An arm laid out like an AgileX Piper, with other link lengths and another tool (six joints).
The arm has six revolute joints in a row. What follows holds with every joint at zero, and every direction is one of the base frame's. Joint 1 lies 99.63 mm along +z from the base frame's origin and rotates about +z. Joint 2 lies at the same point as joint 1 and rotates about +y. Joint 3 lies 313.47 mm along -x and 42.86 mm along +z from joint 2 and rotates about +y. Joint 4 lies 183.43 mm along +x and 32.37 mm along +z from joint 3 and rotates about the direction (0.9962, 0, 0.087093). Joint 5 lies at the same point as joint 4 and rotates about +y. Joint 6 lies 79.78 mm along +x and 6.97 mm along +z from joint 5 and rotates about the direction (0.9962, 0, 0.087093). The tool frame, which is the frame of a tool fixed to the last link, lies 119.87 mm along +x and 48 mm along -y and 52.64 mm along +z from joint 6; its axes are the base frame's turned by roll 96.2, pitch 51.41 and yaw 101.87 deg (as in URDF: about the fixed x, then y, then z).
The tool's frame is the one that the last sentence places.
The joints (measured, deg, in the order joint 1, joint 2, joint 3, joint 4, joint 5, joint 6), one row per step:
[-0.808, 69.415, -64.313, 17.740, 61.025, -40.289]
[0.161, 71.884, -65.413, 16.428, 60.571, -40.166]
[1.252, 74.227, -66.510, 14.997, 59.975, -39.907]
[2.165, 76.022, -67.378, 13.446, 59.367, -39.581]
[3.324, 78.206, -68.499, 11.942, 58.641, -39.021]
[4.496, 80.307, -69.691, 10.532, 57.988, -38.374]
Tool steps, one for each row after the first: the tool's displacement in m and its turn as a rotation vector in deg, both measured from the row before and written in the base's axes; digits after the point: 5 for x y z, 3 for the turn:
[0.01078, 0.00081, -0.00503, -1.250, 0.974, 0.750]
[0.01066, 0.00130, -0.00461, -1.324, 0.717, 0.761]
[0.00860, 0.00037, -0.00348, -1.419, 0.365, 0.568]
[0.01053, 0.00196, -0.00404, -1.279, 0.399, 0.621]
[0.01023, 0.00271, -0.00365, -1.149, 0.298, 0.604]

